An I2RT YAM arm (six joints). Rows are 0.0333 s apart.
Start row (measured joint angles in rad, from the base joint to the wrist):
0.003, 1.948, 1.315, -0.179, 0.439, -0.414
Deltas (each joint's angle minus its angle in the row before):
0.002, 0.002, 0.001, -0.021, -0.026, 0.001
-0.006, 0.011, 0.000, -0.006, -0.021, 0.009
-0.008, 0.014, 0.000, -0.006, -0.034, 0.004
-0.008, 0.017, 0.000, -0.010, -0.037, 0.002
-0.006, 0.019, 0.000, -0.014, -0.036, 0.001
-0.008, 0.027, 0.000, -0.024, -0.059, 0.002
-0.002, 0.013, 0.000, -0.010, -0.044, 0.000
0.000, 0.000, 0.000, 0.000, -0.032, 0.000
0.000, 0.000, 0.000, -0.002, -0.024, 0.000
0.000, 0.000, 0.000, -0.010, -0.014, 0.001
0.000, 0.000, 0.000, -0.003, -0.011, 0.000
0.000, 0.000, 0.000, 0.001, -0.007, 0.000
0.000, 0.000, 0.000, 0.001, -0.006, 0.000
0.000, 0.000, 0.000, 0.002, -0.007, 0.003
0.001, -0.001, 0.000, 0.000, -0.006, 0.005
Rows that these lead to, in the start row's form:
0.005, 1.950, 1.316, -0.200, 0.413, -0.413
-0.001, 1.961, 1.316, -0.206, 0.392, -0.404
-0.009, 1.975, 1.316, -0.212, 0.358, -0.400
-0.017, 1.992, 1.316, -0.222, 0.321, -0.398
-0.023, 2.011, 1.316, -0.236, 0.285, -0.397
-0.031, 2.038, 1.316, -0.260, 0.226, -0.395
-0.033, 2.051, 1.316, -0.270, 0.182, -0.395
-0.033, 2.051, 1.316, -0.270, 0.150, -0.395
-0.033, 2.051, 1.316, -0.272, 0.126, -0.395
-0.033, 2.051, 1.316, -0.282, 0.112, -0.394
-0.033, 2.051, 1.316, -0.285, 0.101, -0.394
-0.033, 2.051, 1.316, -0.284, 0.094, -0.394
-0.033, 2.051, 1.316, -0.283, 0.088, -0.394
-0.033, 2.051, 1.316, -0.281, 0.081, -0.391
-0.032, 2.050, 1.316, -0.281, 0.075, -0.386

